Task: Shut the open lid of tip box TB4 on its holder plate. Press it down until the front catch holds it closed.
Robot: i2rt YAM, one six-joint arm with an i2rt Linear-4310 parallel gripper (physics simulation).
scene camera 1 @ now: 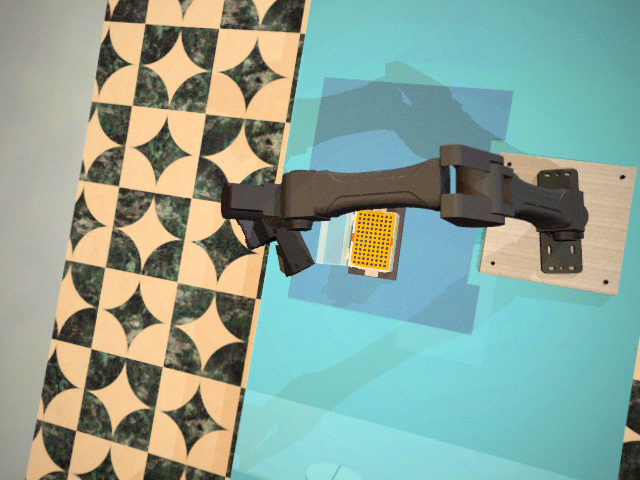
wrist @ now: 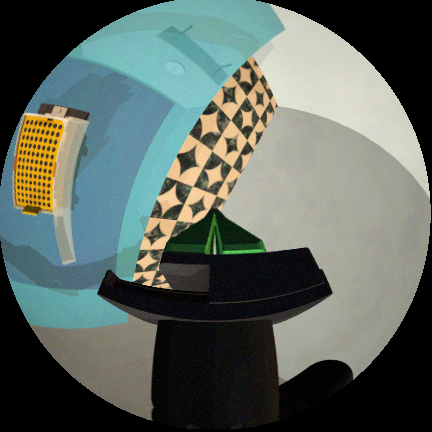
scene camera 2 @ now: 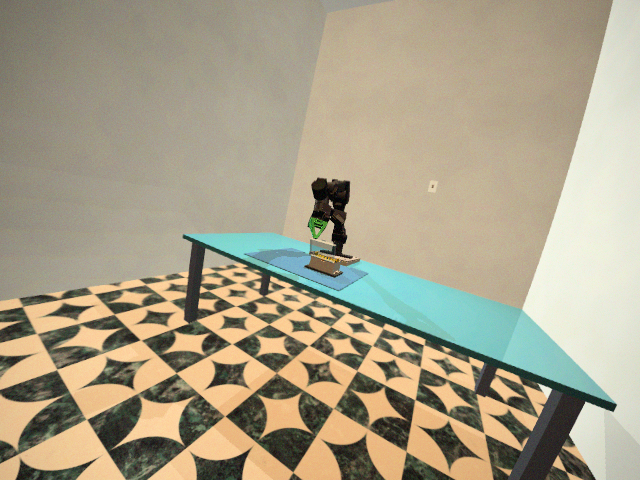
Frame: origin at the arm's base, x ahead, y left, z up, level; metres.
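Where they show: gripper, fingertip midpoint: point(scene camera 1: 253, 235) point(wrist: 214, 213) point(scene camera 2: 315, 238); arm's base at its link origin: point(scene camera 1: 558, 221) point(scene camera 2: 336, 254).
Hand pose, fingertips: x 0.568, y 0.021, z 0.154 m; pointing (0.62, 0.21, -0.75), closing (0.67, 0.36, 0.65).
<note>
Each offset is from my fingertips to the top centre of the thing. "spot": to the spot under its first point. Level surfaces: height alone.
Tip box TB4 {0.215 m back, 0.008 m left, 0.095 m down} point(scene camera 1: 373, 240) point(scene camera 2: 324, 265) point(wrist: 39, 162), with a yellow perforated rack inside, sits on its dark holder plate {spot: 0.244 m back, 0.082 m left, 0.162 m down} point(scene camera 1: 390, 275) point(wrist: 79, 114). Its clear lid {0.149 m back, 0.002 m right, 0.016 m down} point(scene camera 1: 332, 241) point(scene camera 2: 322, 245) point(wrist: 65, 240) is open and stands up from the hinge side, toward the table's near edge in scene camera 2. My gripper point(scene camera 2: 316, 236) point(wrist: 214, 213) is shut and empty, its green fingers meeting at the tips. It hangs above the level of the lid's top edge, on the lid's outer side, apart from it. The fingertips are hidden behind the gripper body in scene camera 1.
The holder plate lies on a blue mat {0.169 m down} point(scene camera 1: 439, 294) point(scene camera 2: 351, 279) point(wrist: 100, 227) on the turquoise table {0.172 m down} point(scene camera 1: 351, 413) point(scene camera 2: 413, 294). My arm passes over the mat from the wooden base board point(scene camera 1: 509, 253). The table edge runs beneath the gripper area in scene camera 1.
</note>
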